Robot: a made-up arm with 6 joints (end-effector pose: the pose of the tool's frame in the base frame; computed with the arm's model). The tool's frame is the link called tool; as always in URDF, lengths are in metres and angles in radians.
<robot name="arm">
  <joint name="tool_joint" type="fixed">
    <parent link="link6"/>
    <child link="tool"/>
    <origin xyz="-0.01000 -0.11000 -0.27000" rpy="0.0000 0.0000 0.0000"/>
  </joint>
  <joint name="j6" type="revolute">
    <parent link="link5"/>
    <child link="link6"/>
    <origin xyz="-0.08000 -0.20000 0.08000" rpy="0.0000 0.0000 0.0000"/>
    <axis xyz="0 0 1"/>
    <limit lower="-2.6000" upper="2.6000" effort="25" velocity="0.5"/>
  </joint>
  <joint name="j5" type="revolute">
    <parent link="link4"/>
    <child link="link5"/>
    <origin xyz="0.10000 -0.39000 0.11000" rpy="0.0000 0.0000 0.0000"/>
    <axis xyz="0 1 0"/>
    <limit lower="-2.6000" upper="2.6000" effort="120" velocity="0.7"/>
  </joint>
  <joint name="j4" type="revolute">
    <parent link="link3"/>
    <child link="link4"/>
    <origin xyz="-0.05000 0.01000 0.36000" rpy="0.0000 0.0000 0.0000"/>
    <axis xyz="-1 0 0"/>
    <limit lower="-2.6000" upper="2.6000" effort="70" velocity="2.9"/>
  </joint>
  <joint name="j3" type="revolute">
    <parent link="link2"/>
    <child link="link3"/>
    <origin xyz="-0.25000 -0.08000 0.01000" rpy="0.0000 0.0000 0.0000"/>
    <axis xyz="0 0 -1"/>
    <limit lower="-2.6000" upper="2.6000" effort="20" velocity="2.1"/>
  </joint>
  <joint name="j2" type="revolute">
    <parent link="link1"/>
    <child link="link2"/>
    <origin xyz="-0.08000 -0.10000 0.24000" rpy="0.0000 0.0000 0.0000"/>
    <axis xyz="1 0 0"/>
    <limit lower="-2.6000" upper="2.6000" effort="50" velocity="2.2"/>
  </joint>
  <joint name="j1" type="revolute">
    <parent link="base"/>
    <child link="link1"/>
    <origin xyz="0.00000 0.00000 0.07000" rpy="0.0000 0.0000 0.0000"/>
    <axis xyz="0 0 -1"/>
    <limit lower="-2.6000" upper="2.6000" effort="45" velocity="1.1"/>
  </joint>
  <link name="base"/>
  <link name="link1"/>
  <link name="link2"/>
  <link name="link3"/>
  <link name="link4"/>
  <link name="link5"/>
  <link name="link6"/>
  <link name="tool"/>
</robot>
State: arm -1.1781 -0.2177 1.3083 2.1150 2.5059 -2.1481
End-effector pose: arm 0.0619 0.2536 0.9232 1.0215 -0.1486 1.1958
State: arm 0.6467 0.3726 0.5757 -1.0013 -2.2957 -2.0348
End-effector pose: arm -0.5832 -0.3224 0.0888 -1.0634 1.2656 0.8590
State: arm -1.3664 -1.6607 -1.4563 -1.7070 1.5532 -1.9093
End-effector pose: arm 0.2493 -0.2019 0.5728 -3.0259 -0.0056 -0.1772
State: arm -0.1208 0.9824 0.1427 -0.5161 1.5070 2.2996
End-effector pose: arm -0.4660 -0.6204 -0.0387 -1.9667 0.6815 -1.7688
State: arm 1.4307 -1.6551 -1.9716 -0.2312 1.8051 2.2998
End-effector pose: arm 0.3172 -0.1721 0.2748 -2.4197 -0.9919 0.2598
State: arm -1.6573 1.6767 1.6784 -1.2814 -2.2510 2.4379
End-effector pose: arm 0.0798 -0.7003 0.0781 -0.7481 0.3260 1.2292
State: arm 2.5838 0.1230 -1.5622 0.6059 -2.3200 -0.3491
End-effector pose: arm -0.1336 -0.0618 1.2101 -1.0621 -2.0095 -0.0037
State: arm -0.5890 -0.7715 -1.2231 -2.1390 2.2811 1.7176
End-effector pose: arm -0.2197 -0.5828 0.2367 -1.3382 -1.4279 0.0708
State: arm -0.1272 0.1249 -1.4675 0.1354 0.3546 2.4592
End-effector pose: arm 0.2069 -0.2718 0.6607 0.0147 -0.3230 -2.2441
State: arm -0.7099 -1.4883 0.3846 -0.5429 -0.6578 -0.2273
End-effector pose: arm -0.1959 -0.4749 0.8988 -0.4594 -1.3043 0.5104
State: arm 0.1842 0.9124 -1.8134 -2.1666 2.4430 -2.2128
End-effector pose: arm -0.3226 0.1481 0.1277 -0.8269 -0.5515 1.6041
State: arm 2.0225 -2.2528 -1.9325 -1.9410 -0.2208 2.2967
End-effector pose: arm 0.1606 0.6072 0.4312 1.3680 -0.5547 -0.6949
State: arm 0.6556 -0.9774 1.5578 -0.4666 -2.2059 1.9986
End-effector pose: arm -0.7145 0.5813 0.7277 2.8699 -1.0354 0.3849
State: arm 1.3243 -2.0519 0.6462 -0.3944 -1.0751 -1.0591
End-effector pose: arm 0.0275 0.5639 0.8222 -1.8456 -1.2503 -0.6885
